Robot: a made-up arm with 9 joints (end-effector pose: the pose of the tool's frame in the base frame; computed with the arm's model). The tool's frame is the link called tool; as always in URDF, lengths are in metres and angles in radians.
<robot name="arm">
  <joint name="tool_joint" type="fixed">
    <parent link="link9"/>
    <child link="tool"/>
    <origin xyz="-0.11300 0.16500 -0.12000" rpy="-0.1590 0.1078 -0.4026"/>
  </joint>
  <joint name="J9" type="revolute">
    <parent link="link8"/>
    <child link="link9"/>
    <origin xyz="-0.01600 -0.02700 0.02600" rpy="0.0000 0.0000 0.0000"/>
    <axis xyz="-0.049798 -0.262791 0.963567"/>
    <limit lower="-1.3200" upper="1.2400" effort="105" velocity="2.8"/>
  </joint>
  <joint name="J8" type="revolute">
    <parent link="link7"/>
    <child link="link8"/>
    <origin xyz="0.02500 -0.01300 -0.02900" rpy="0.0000 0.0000 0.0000"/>
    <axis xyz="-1 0 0"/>
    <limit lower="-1.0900" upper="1.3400" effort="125" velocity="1.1"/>
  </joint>
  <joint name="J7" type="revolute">
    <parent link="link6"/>
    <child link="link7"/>
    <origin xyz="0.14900 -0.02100 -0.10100" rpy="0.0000 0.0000 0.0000"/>
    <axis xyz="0 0 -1"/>
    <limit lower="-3.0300" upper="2.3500" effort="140" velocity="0.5"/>
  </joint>
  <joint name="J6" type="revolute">
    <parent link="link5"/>
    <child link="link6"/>
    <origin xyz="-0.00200 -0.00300 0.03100" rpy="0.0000 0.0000 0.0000"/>
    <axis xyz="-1 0 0"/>
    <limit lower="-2.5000" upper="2.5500" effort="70" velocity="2.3"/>
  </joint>
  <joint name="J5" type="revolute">
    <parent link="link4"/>
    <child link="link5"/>
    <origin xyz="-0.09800 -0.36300 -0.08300" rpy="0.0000 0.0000 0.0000"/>
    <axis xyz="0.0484 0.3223 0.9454"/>
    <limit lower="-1.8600" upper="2.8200" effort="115" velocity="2.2"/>
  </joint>
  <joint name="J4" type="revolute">
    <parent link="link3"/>
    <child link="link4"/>
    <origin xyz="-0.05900 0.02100 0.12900" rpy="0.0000 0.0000 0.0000"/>
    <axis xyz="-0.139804 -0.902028 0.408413"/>
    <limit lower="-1.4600" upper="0.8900" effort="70" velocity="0.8"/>
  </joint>
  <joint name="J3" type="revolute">
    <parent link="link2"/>
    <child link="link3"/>
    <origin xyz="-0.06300 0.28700 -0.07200" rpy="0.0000 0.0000 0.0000"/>
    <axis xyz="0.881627 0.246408 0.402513"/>
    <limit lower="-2.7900" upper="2.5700" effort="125" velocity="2.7"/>
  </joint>
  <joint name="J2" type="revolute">
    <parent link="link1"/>
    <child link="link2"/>
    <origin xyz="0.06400 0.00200 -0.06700" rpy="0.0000 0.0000 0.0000"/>
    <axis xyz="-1 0 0"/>
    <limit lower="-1.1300" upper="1.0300" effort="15" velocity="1.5"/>
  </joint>
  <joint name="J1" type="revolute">
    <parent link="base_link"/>
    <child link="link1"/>
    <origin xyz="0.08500 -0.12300 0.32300" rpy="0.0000 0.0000 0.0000"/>
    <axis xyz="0 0 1"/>
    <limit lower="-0.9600" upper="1.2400" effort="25" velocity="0.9"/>
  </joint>
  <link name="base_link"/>
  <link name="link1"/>
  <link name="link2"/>
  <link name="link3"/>
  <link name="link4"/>
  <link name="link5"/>
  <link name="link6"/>
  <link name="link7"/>
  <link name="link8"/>
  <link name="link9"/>
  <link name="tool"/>
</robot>
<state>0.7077 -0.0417 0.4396 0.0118 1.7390 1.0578 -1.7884 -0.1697 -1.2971</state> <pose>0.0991 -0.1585 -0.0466 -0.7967 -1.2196 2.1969</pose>
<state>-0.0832 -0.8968 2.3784 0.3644 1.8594 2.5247 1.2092 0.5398 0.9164</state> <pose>0.3199 0.3256 0.4387 1.3491 -0.5208 -1.9705</pose>
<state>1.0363 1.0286 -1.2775 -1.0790 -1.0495 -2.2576 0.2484 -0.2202 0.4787</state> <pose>-0.3877 -0.0706 -0.0484 1.0379 -1.8572 1.0113</pose>
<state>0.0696 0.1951 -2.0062 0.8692 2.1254 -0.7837 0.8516 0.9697 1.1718</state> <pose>-0.2648 0.4101 0.4270 1.8564 -2.4459 0.0001</pose>
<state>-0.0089 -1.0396 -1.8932 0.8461 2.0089 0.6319 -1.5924 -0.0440 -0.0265</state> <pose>0.1080 -0.1593 0.7144 1.1067 -1.6316 -2.3726</pose>
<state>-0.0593 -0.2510 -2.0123 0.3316 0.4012 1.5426 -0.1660 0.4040 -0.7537</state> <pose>-0.1147 0.2480 0.7634 2.2979 0.9139 0.2846</pose>
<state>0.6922 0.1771 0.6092 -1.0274 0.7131 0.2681 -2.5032 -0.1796 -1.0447</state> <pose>-0.0444 -0.4786 0.1075 0.3380 1.0523 2.6572</pose>
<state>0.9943 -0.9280 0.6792 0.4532 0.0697 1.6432 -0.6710 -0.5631 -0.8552</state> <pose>-0.0421 0.1413 0.0155 0.0044 0.3684 0.4323</pose>
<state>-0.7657 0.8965 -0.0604 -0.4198 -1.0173 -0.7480 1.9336 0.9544 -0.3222</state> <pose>-0.0587 -0.2852 0.2368 -0.6084 -0.2905 2.1025</pose>
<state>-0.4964 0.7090 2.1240 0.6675 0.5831 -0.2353 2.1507 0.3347 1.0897</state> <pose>0.1391 0.1360 -0.1283 0.8489 0.7397 -0.3356</pose>
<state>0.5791 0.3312 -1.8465 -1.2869 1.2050 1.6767 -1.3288 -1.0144 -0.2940</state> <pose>-0.4812 0.1413 0.0064 -1.4405 1.5393 -0.7977</pose>
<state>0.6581 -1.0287 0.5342 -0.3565 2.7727 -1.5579 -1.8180 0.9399 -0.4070</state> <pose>-0.0293 -0.4326 -0.0732 -1.2948 -0.8223 -1.1657</pose>
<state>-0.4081 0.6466 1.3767 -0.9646 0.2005 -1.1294 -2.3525 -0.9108 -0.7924</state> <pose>-0.1930 -0.2598 0.0544 1.9916 0.5493 1.2326</pose>
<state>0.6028 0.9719 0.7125 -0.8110 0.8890 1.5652 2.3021 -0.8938 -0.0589</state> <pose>0.1087 -0.2012 -0.0126 0.1651 -0.7499 -0.2440</pose>
